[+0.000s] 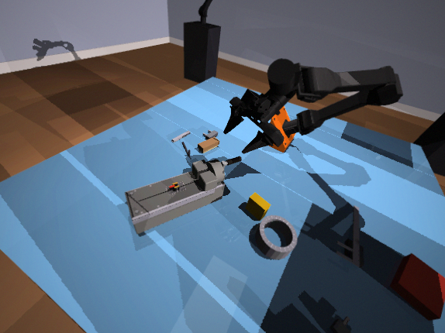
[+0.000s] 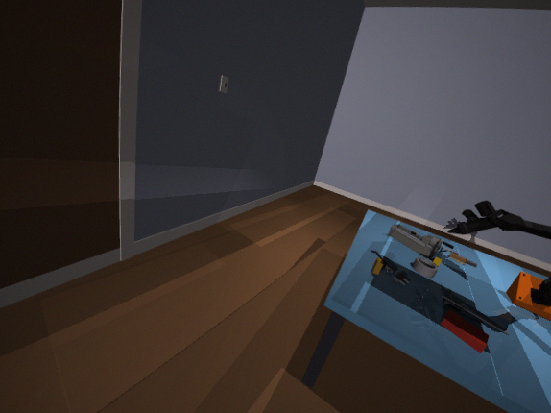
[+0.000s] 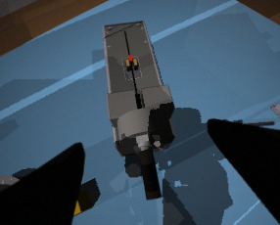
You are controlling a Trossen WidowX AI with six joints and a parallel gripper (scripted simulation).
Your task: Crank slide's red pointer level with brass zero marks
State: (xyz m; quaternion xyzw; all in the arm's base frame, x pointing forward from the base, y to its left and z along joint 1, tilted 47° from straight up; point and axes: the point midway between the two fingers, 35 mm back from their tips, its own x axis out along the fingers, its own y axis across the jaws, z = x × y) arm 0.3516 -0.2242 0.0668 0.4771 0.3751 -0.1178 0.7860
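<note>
Now: the dark crank handle 2 cm behind my gripper tip, 1 cm to the left of it and 8 cm below it. From my gripper tip the other things lie so: yellow block 4 cm ahead, 13 cm to the left, 17 cm below; then red pointer 14 cm ahead, 10 cm to the right, 11 cm below; then brown block 16 cm behind, 14 cm to the right, 18 cm below.
</note>
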